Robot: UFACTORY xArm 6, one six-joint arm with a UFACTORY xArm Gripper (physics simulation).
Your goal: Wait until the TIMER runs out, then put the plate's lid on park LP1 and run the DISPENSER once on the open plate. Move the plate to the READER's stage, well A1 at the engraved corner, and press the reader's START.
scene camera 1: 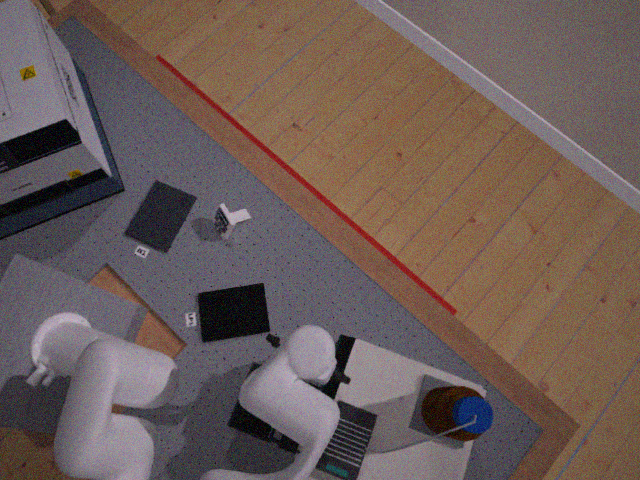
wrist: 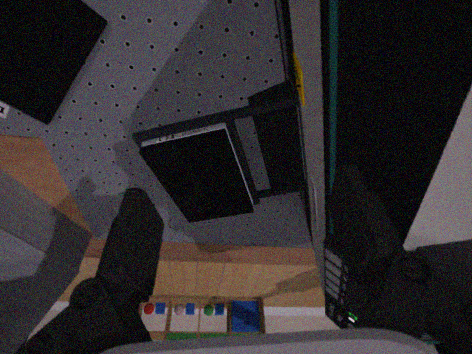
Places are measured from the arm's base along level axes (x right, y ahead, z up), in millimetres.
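Where they show: gripper, fingertip midpoint: (wrist: 241,195); arm's base, link origin: (scene camera 1: 61,343).
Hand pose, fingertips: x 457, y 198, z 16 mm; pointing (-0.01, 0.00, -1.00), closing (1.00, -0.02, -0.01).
Note:
Each offset is from my fingertips to the top centre of the thing. "pt": to the spot under its first point. Level surfaces: height alone.
My gripper (scene camera 1: 308,359) (wrist: 241,195) is open and empty, over the dispenser's front side. In the wrist view the dark plate {dx -53, dy -116, dz -110 mm} (wrist: 197,175), with a pale edge, lies on the dispenser's carrier between and beyond the spread fingers; whether its lid is on is too dark to tell. My arm hides the plate in the scene view. The white dispenser (scene camera 1: 387,369) (wrist: 310,150) carries an amber bottle with a blue cap. The black park pad LP1 {dx -220, dy +30, dz -193 mm} (scene camera 1: 233,312) (wrist: 50,55) bears no visible lid. The large white instrument {pt dx -744, dy +189, dz +109 mm} (scene camera 1: 31,103) at upper left looks like the reader. The timer cannot be identified surely.
A dark pad N1 {dx -512, dy +161, dz -193 mm} (scene camera 1: 161,215) lies near a small white stand (scene camera 1: 224,221) with a dark face. A grey block (scene camera 1: 67,294) stands over a brown board {dz -219 mm} (scene camera 1: 160,338) at left. A tray with coloured buttons (wrist: 185,317) is low in the wrist view.

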